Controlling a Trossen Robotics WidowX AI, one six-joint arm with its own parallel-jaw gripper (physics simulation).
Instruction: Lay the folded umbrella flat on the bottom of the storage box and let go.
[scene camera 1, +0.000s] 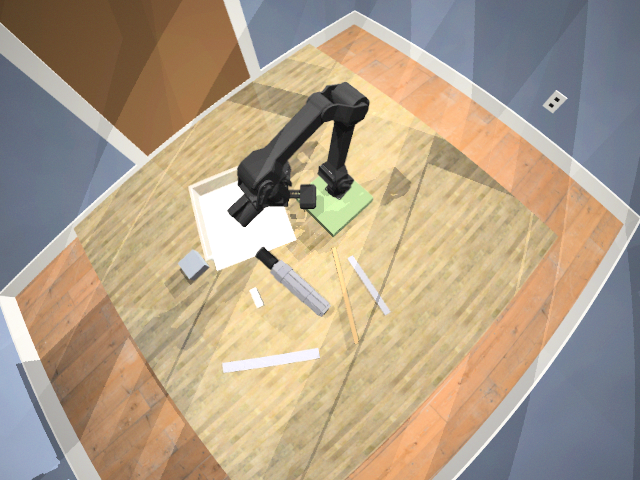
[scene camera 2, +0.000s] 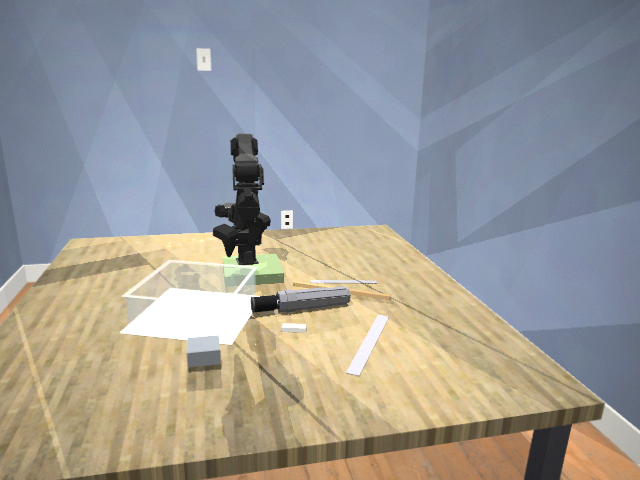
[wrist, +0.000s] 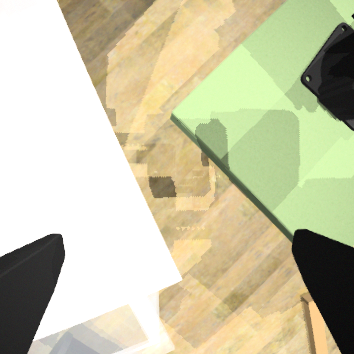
My gripper (scene camera 2: 239, 252) is open, with nothing in its grasp. Also in view: a folded umbrella (scene camera 2: 291, 300). On the table rests a storage box (scene camera 2: 194, 299).
The folded umbrella shows as well in scene camera 1 (scene camera 1: 282, 272). The storage box also shows in scene camera 1 (scene camera 1: 223, 239) and in the wrist view (wrist: 107, 288). My gripper is seen too in scene camera 1 (scene camera 1: 287, 202) and in the wrist view (wrist: 179, 243).
